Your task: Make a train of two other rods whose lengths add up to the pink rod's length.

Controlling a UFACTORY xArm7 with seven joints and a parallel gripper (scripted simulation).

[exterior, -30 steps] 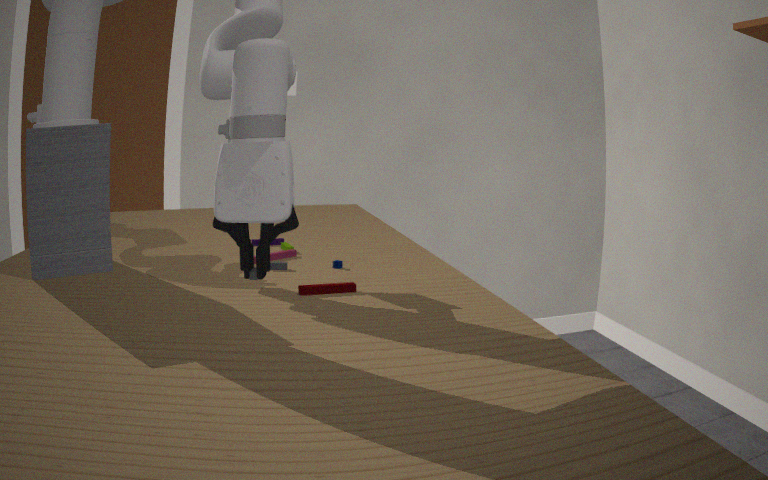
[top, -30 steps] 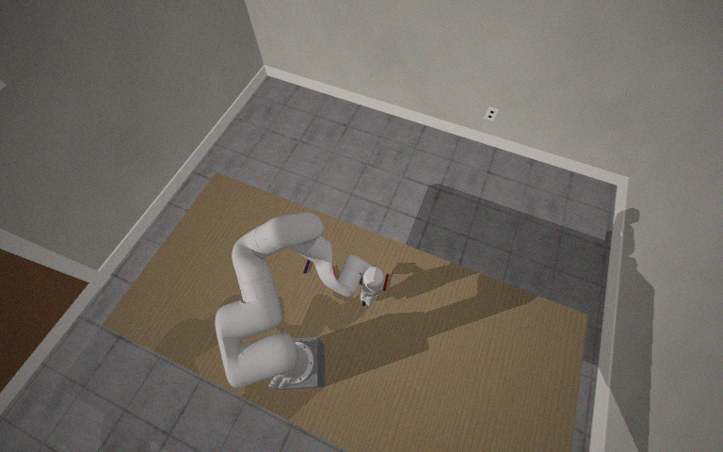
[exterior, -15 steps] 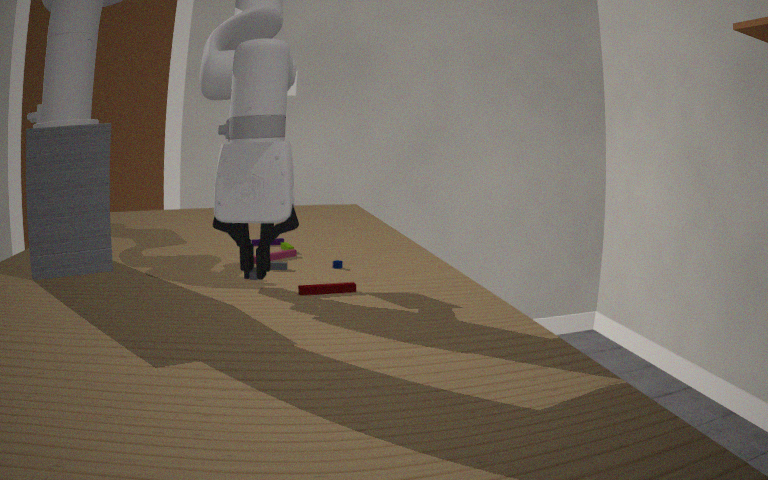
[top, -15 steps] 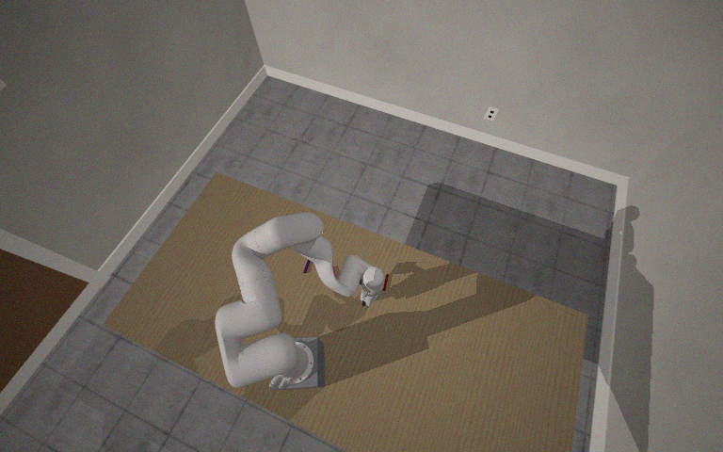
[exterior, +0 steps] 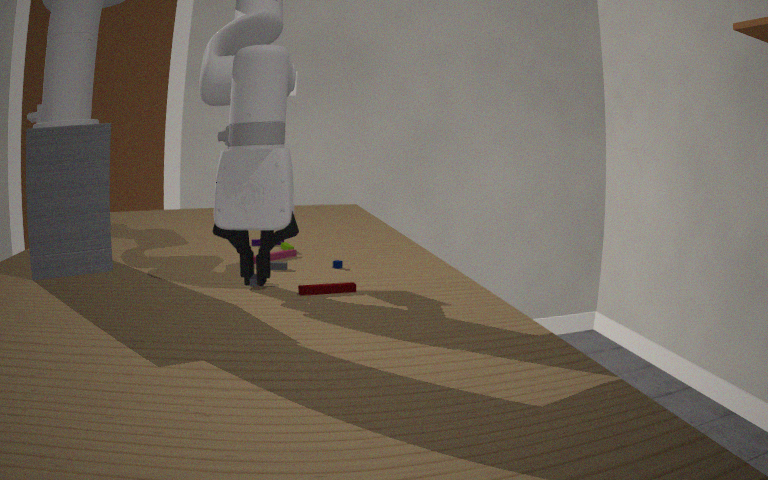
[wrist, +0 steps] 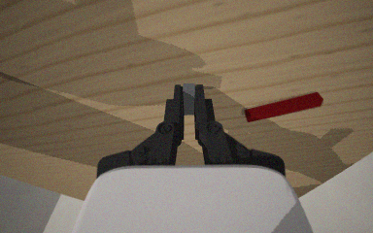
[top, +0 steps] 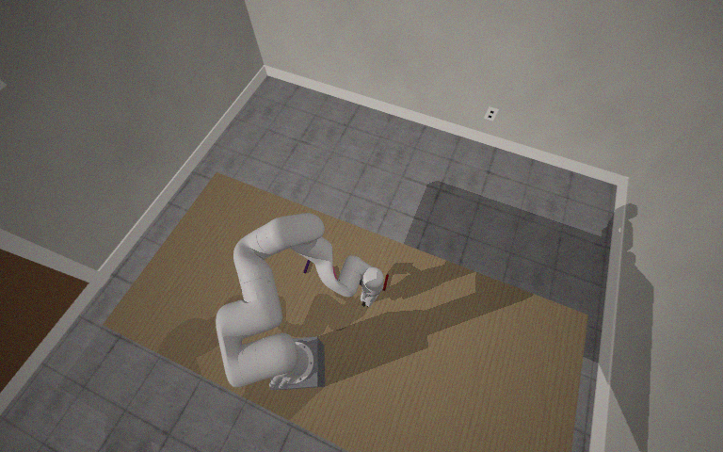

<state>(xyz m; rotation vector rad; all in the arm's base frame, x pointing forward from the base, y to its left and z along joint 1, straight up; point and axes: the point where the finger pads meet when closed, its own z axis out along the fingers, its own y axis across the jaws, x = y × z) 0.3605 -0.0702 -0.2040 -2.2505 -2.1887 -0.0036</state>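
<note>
The purple rod lies 310 mm to the left of my hand, 30 mm behind it and 20 mm below it. Also, from my hand: grey rod 110 mm to the left, 20 mm below, 10 mm ahead; blue rod 130 mm to the left, 100 mm ahead, 20 mm below; red rod 90 mm ahead, 20 mm to the right, 20 mm below.
</note>
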